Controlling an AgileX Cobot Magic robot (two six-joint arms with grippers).
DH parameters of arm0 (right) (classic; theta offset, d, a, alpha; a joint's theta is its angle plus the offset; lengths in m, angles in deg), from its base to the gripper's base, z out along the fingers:
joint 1: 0 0.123 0 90
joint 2: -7.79 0 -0.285 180
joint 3: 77.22 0 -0.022 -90
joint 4: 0 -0.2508 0 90
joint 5: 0 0 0.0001 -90
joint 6: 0 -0.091 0 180
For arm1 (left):
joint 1: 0 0.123 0 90
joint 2: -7.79 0 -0.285 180
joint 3: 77.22 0 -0.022 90
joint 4: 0 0.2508 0 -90
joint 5: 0 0 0.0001 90
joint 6: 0 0.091 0 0
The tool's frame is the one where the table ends.
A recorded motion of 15 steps. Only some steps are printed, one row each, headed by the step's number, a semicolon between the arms.
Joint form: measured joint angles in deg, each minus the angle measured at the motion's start. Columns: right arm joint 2, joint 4, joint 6, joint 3, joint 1, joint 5; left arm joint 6, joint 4, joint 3, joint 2, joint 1, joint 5.
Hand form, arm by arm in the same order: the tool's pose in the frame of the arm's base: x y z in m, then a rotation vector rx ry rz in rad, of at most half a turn. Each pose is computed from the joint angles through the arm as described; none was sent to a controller.
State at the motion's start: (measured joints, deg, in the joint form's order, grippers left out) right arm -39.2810 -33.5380 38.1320 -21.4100 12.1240 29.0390; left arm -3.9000 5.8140 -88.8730 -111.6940 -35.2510 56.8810
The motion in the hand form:
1: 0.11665 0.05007 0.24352 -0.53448 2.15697 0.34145; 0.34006 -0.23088 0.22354 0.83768 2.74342 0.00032
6: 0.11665 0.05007 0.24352 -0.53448 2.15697 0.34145; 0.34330 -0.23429 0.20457 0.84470 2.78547 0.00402
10: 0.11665 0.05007 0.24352 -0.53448 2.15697 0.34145; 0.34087 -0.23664 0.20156 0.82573 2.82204 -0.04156
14: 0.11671 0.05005 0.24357 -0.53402 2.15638 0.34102; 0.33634 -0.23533 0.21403 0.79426 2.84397 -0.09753
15: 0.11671 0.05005 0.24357 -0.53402 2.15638 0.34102; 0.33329 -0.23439 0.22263 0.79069 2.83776 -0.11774
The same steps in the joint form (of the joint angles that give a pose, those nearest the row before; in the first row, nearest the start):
1: 0.00 0.00 0.00 0.00 0.00 0.00; 0.05 0.00 0.00 -0.60 0.00 -0.07
6: 0.00 0.00 0.00 0.00 0.00 0.00; 0.02 -0.67 0.00 -3.23 0.00 -0.36
10: 0.00 0.00 0.00 0.00 0.00 0.00; 0.07 -3.20 0.00 -3.59 0.00 0.31
14: 0.00 0.01 -0.01 0.00 0.00 -0.05; 0.13 -5.81 -0.38 -2.00 0.27 2.29
15: 0.00 0.01 -0.01 0.00 0.00 -0.05; 0.35 -6.53 -0.38 -0.77 0.27 2.93

